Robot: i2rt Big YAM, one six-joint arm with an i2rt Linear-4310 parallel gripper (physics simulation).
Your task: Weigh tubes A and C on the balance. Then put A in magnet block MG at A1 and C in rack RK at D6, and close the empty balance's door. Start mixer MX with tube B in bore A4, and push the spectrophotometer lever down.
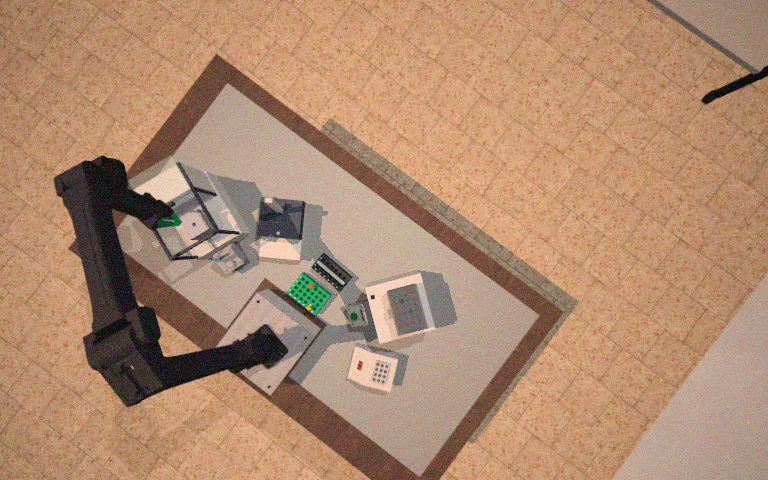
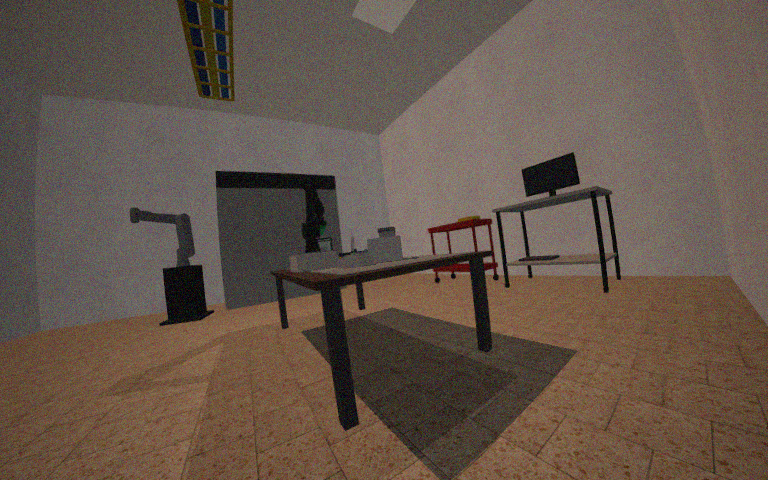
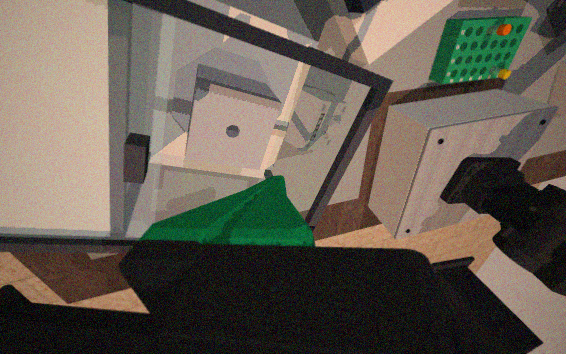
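Where they show: gripper, fingertip midpoint: (image 1: 180,223) (image 2: 322,234) (image 3: 279,185); arm's base, link origin: (image 1: 267,345) (image 2: 313,252) (image 3: 475,178).
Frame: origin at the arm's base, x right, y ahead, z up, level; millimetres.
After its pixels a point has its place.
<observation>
My gripper (image 1: 171,222) @[x -419, y 108, z 146 mm] (image 3: 279,185) @[x -419, y 108, z 146 mm] has green fingers and is shut on nothing. Its tip sits at the left side of the glass balance case (image 1: 198,202) @[x -498, y 137, z 3 mm] (image 3: 275,45) @[x -422, y 173, z 112 mm], just within the dark frame. The balance pan (image 1: 199,219) @[x -435, y 120, z 47 mm] (image 3: 218,146) @[x -446, y 81, z 47 mm], pale with a small centre hole, is bare. A dark door handle (image 3: 135,156) @[x -494, y 113, z 122 mm] shows on the left pane. The green rack (image 1: 307,296) @[x -37, y 182, z -71 mm] (image 3: 462,53) @[x -86, y 182, z -71 mm] holds an orange-capped tube (image 1: 310,286) @[x -55, y 218, z -47 mm] (image 3: 503,29) @[x -62, y 218, z -47 mm] and a yellow-capped tube (image 1: 308,308) @[x -4, y 165, z -47 mm] (image 3: 503,73) @[x -11, y 166, z -49 mm]. The dark magnet block (image 1: 331,270) @[x -50, y 304, z -64 mm] lies beside the rack.
A device with a dark lid (image 1: 280,219) @[x -286, y 296, z -21 mm] stands right of the balance. A white unit with a grey bored top (image 1: 402,307) @[x 181, y 418, z 89 mm], a small box with a green button (image 1: 354,314) @[x 112, y 272, z -29 mm] and a white keypad device (image 1: 373,368) @[x 290, y 200, z -39 mm] stand further right. The arm's base plate (image 1: 291,330) @[x 14, y 91, z 0 mm] (image 3: 413,159) @[x -141, y 29, z -18 mm] is at the table's (image 2: 374,269) @[x 644, y 181, z -103 mm] front edge.
</observation>
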